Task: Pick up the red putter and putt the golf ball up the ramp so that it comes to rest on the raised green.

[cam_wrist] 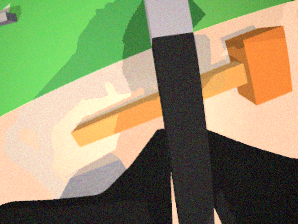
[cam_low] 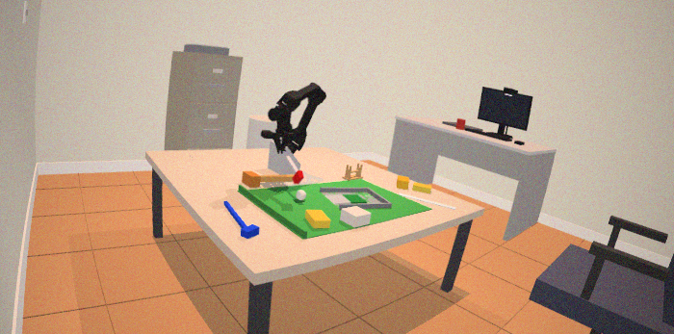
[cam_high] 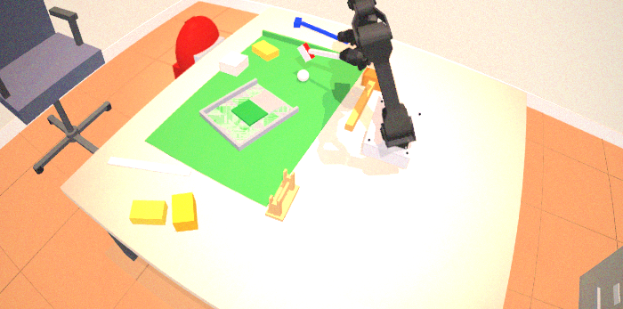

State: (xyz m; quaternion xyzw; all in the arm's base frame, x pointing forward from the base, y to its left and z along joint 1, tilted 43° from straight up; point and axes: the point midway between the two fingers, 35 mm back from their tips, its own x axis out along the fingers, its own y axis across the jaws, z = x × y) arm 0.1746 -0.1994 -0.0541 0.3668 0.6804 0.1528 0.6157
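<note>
Now: gripper tip 11 cm short of the red putter and 3 cm to the left of it. From my gripper tip the other things lie so: tan rack: 6 cm ahead, 46 cm to the left, 11 cm below; then white golf ball: 21 cm ahead, 4 cm to the right, 12 cm below; then white block: 48 cm ahead, 12 cm below.
</note>
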